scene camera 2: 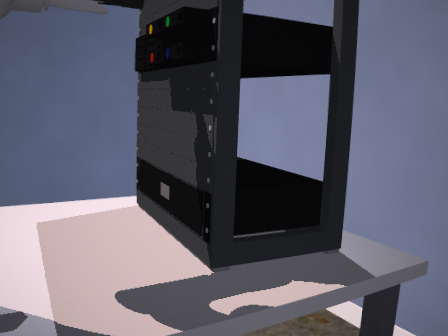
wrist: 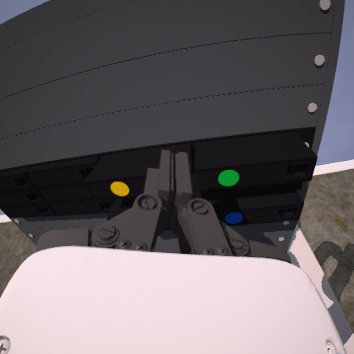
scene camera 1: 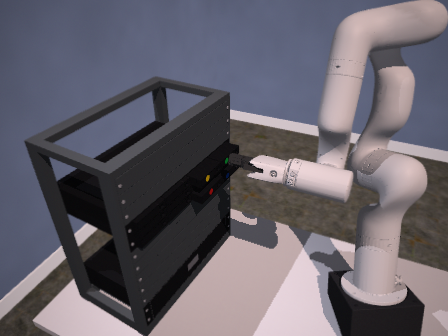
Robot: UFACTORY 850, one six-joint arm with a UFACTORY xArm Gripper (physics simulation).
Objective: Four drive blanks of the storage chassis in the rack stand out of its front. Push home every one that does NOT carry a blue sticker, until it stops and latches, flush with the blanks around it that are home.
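Observation:
Four dark drive blanks stand out of the storage chassis [scene camera 1: 155,212] [wrist: 50,190]. In the upper row are the yellow-stickered blank [scene camera 1: 207,178] [scene camera 2: 151,29] [wrist: 119,188] and the green-stickered blank [scene camera 1: 226,161] [scene camera 2: 167,21] [wrist: 228,178]. Lower are the red-stickered blank [scene camera 1: 211,191] [scene camera 2: 152,57] and the blue-stickered blank [scene camera 1: 227,175] [scene camera 2: 167,53] [wrist: 233,218]. In the wrist view the fingers hide the red sticker. My gripper [scene camera 1: 232,158] [wrist: 170,168] is shut and empty, its tips in front of the upper row between the yellow and green stickers; contact cannot be told.
The rack [scene camera 1: 116,240] [scene camera 2: 227,125] stands on the white table [scene camera 1: 240,280] [scene camera 2: 90,260]. Grey panels [scene camera 1: 175,140] [wrist: 165,75] lie above the chassis, and more panels below it. A black unit with a light label [scene camera 1: 193,261] [scene camera 2: 165,190] sits low in the rack.

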